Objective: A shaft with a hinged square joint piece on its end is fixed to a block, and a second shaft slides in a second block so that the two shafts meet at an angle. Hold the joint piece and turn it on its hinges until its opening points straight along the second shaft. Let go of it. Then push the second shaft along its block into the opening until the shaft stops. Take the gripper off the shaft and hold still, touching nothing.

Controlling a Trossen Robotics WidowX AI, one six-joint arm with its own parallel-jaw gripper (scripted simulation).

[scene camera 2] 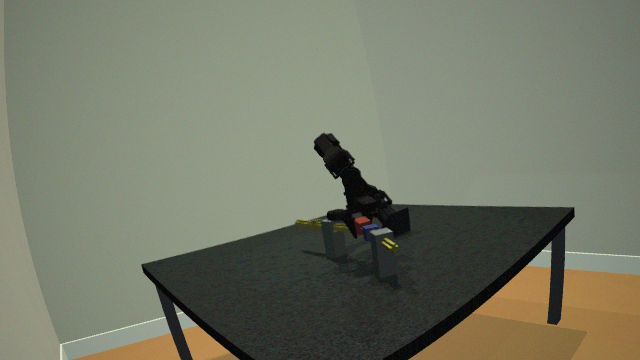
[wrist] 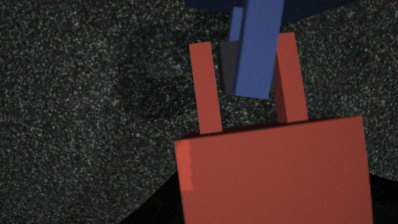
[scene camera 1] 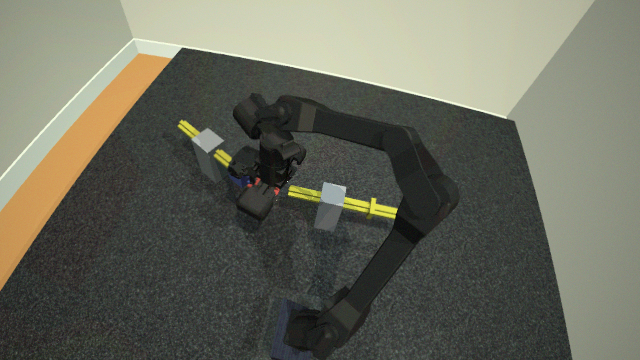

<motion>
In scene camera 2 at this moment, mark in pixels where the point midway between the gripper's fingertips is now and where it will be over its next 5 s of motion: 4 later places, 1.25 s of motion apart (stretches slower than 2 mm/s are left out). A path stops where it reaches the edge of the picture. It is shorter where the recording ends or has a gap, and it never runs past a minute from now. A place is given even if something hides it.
My gripper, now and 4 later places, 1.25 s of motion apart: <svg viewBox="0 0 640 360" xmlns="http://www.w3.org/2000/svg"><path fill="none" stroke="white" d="M362 236L361 239L353 197L340 199L342 204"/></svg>
</motion>
